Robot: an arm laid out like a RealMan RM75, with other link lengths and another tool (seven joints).
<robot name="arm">
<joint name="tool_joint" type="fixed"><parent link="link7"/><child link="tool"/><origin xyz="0.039 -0.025 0.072" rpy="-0.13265 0 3.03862"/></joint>
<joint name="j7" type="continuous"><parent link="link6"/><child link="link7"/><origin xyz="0 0 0.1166" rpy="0 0 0"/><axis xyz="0 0 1"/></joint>
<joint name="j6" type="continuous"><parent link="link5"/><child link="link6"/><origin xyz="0 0 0" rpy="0 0 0"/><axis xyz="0 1 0"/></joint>
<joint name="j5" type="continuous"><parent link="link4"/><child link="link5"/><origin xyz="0 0 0.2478" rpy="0 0 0"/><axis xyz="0 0 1"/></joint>
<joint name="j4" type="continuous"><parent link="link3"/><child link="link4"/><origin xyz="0 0 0" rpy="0 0 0"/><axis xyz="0 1 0"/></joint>
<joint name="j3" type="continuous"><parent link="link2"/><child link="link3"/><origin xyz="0 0 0.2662" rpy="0 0 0"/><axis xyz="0 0 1"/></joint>
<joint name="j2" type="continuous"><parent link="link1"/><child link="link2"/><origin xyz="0 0 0" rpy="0 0 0"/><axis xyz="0 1 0"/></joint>
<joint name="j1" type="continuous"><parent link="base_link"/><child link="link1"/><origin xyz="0 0 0.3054" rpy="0 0 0"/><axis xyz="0 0 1"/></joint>
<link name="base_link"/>
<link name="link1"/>
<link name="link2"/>
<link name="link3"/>
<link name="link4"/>
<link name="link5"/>
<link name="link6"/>
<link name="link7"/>
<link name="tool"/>
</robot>
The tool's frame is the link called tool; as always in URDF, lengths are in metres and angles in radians. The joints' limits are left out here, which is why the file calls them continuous.
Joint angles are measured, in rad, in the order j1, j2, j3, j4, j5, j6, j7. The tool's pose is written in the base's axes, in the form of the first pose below.
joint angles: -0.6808 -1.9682 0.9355 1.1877 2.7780 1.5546 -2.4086
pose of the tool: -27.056 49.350 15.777 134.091 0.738 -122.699
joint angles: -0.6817 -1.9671 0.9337 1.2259 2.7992 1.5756 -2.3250
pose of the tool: -26.228 49.294 16.484 132.631 -2.729 -126.968
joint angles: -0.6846 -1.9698 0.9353 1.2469 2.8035 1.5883 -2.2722
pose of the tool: -25.458 49.263 16.545 132.507 -4.909 -129.899
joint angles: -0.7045 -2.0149 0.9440 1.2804 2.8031 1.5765 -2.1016
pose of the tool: -22.404 49.519 14.502 134.519 -10.375 -140.817
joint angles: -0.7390 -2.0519 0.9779 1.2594 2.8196 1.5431 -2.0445
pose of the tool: -20.249 50.047 11.806 136.284 -13.638 -146.332
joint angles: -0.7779 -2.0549 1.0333 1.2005 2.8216 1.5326 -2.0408
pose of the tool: -19.049 50.321 9.311 138.832 -17.103 -148.633
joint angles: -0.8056 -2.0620 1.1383 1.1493 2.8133 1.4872 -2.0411
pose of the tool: -17.470 50.452 6.095 140.880 -21.378 -152.941
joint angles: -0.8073 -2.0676 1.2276 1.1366 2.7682 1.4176 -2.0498
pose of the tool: -15.713 50.605 3.899 141.839 -21.626 -157.372
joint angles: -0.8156 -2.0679 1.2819 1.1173 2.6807 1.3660 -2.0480
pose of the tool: -13.685 50.519 2.054 144.558 -19.067 -161.251
